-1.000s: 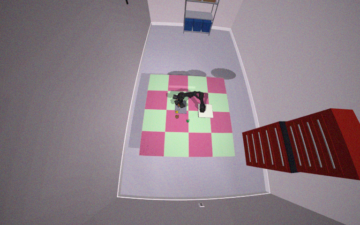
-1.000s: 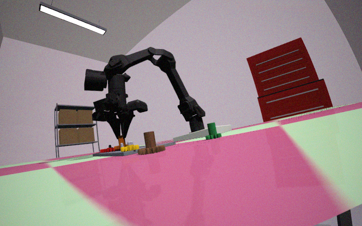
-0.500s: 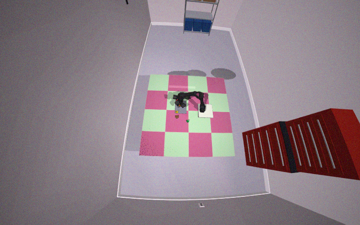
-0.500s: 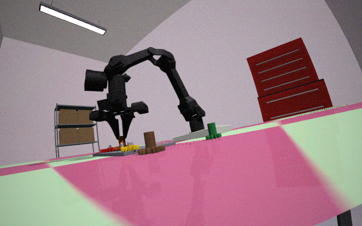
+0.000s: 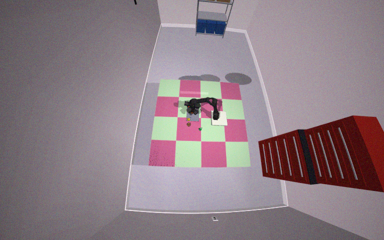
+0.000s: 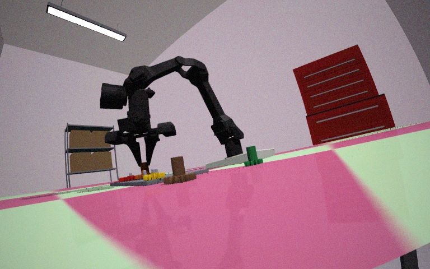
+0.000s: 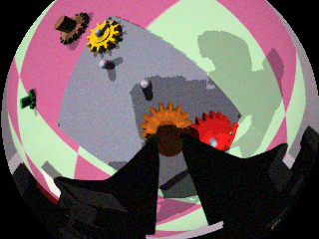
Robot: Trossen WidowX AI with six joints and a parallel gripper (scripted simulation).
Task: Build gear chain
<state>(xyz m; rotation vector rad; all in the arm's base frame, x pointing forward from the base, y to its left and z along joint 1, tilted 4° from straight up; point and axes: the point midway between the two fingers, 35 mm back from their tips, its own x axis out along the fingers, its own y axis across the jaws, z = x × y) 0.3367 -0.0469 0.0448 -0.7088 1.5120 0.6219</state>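
My gripper tip is 1 cm above the orange gear. From my gripper tip the other things lie so: grey board 4 cm below, 2 cm to the left, 2 cm behind; then red gear 5 cm to the right, 2 cm below, 2 cm ahead; then yellow gear 12 cm to the left, 3 cm ahead, 2 cm below.
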